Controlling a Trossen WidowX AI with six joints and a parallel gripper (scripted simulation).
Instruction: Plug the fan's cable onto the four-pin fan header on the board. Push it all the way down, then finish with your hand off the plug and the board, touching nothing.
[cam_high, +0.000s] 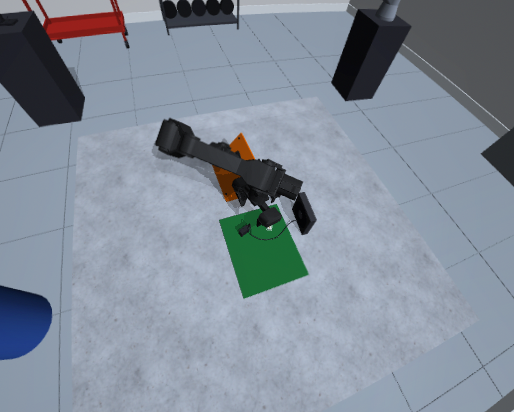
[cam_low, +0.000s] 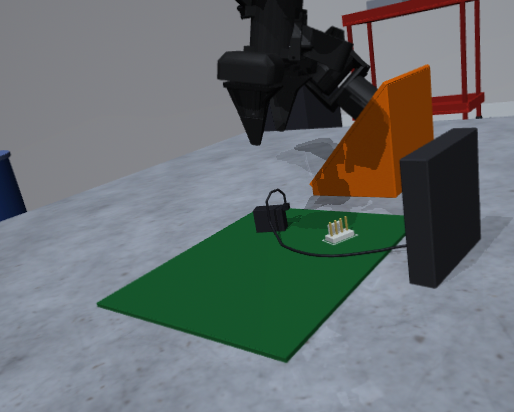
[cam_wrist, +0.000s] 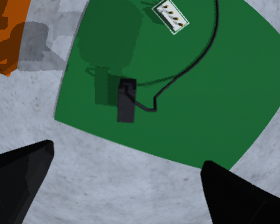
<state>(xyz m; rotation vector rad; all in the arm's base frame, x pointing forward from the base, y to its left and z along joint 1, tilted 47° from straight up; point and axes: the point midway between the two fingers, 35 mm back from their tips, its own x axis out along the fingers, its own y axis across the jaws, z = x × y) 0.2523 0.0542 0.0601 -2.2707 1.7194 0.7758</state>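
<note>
Now: gripper tip 110 mm above the black fan plug and 20 mm to the left of it. Also, from my gripper tip: black fan: 200 mm to the left, 70 mm below, 10 mm ahead; then green board: 140 mm below, 70 mm ahead, 30 mm to the left; then white four-pin fan header: 130 mm below, 80 mm to the left.
</note>
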